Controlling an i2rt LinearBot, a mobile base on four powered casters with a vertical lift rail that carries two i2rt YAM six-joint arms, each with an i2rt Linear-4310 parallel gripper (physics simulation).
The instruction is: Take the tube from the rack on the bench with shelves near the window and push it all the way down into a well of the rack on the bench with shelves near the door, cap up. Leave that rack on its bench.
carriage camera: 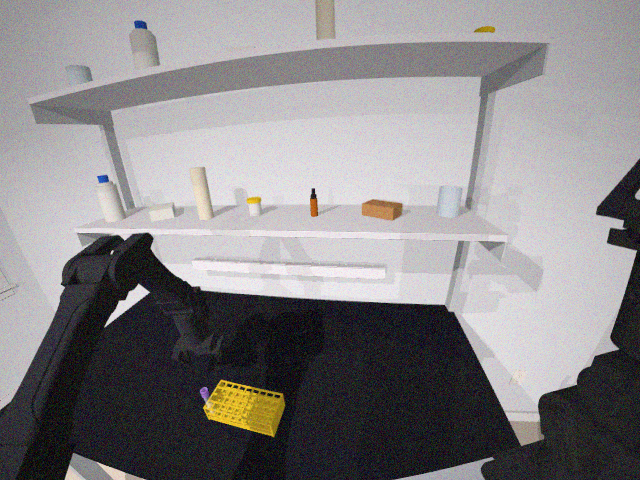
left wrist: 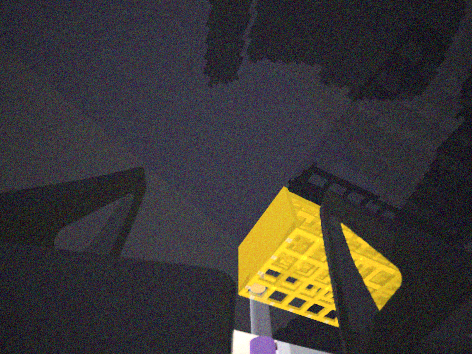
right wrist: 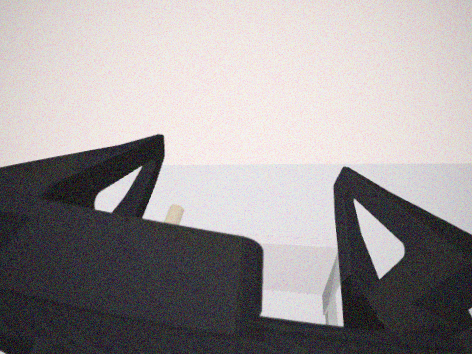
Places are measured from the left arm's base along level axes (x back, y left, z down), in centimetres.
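Pixels of known places: left gripper, between the fingertips: (carriage camera: 205, 362) (left wrist: 234, 189); right gripper, between the fingertips: (right wrist: 252, 160); right arm's base, origin of its link: (carriage camera: 556, 476).
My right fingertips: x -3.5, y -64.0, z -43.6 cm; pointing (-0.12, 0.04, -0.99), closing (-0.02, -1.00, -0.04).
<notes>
Ahead of a thing's pixels: the offset from my right fingertips to its middle. "spot": to the spot under its first point. Level surfaces: height alone.
A yellow rack {dx -29.3, dy +50.5, dz +68.4 cm} (carriage camera: 245, 408) (left wrist: 267, 240) stands on the black bench top {dz +71.2 cm} (carriage camera: 372, 382), toward its front and left of the middle. A tube with a purple cap {dx -28.9, dy +59.7, dz +64.9 cm} (carriage camera: 204, 393) (left wrist: 262, 345) stands cap up in a well at the rack's left end in the carriage view. My left gripper (carriage camera: 199, 356) (left wrist: 234, 189) is open and empty, above the bench and behind the rack in the carriage view; one finger covers part of the rack in the left wrist view. My right gripper (right wrist: 252, 160) is open and empty, raised at the right, facing the wall.
A lower shelf {dz +25.5 cm} (carriage camera: 289, 227) above the bench holds a white bottle {spot: dx -78.1, dy +104.2, dz +17.5 cm} (carriage camera: 110, 201), a cream cylinder {spot: dx -69.9, dy +64.3, dz +16.2 cm} (carriage camera: 201, 193), a yellow-lidded jar {spot: dx -69.2, dy +46.7, dz +21.9 cm} (carriage camera: 254, 206), an amber dropper bottle {spot: dx -64.2, dy +26.6, dz +21.7 cm} (carriage camera: 313, 205), a brown box {spot: dx -57.7, dy +5.8, dz +22.5 cm} (carriage camera: 381, 209) and a pale blue cup {spot: dx -54.9, dy -15.7, dz +20.3 cm} (carriage camera: 449, 201). An upper shelf (carriage camera: 320, 59) holds more objects.
</notes>
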